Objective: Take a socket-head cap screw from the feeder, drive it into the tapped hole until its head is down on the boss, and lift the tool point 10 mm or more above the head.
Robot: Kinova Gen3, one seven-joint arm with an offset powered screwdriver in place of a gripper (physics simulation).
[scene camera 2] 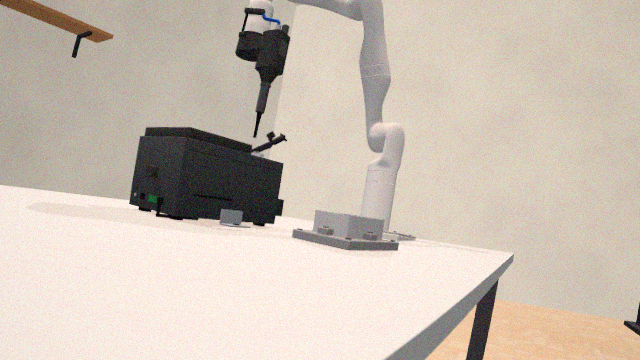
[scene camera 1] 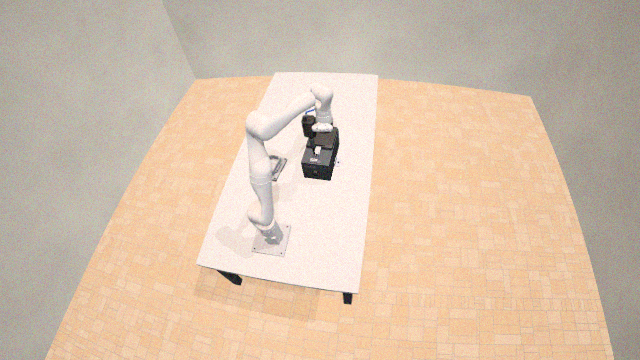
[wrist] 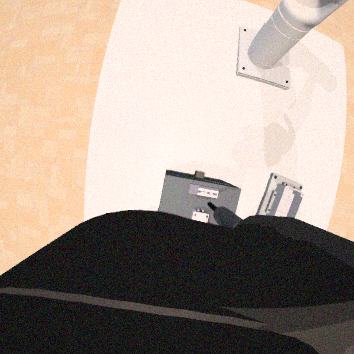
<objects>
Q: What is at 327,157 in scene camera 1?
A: A black screw feeder.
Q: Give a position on a black screw feeder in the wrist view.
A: At 174,198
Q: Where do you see a grey fixture plate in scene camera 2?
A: At 307,235
</objects>
